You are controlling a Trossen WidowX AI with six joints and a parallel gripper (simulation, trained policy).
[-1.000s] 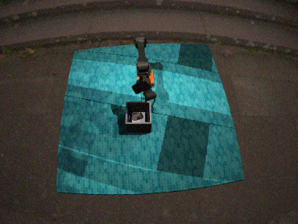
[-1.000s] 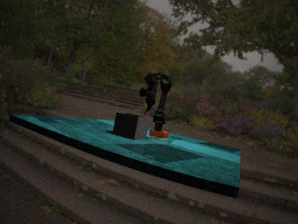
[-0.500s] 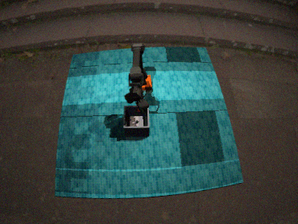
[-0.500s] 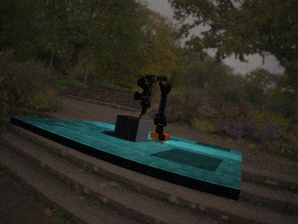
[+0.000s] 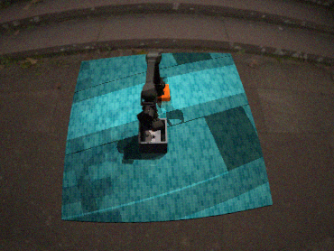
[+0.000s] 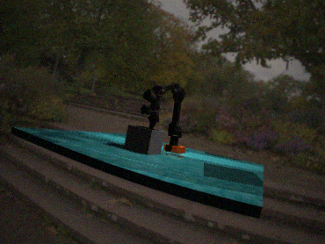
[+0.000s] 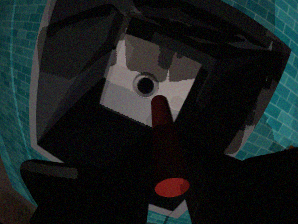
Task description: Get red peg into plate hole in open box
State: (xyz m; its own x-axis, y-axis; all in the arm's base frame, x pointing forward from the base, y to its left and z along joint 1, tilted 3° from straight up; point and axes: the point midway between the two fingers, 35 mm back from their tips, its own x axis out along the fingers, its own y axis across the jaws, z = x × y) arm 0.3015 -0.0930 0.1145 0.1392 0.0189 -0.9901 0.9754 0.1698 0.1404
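Now: gripper tip 1 cm to the left of the red peg and 1 cm below it. From my gripper tip the other things lie so: grey plate: 8 cm below, 3 cm ahead, 2 cm to the right.
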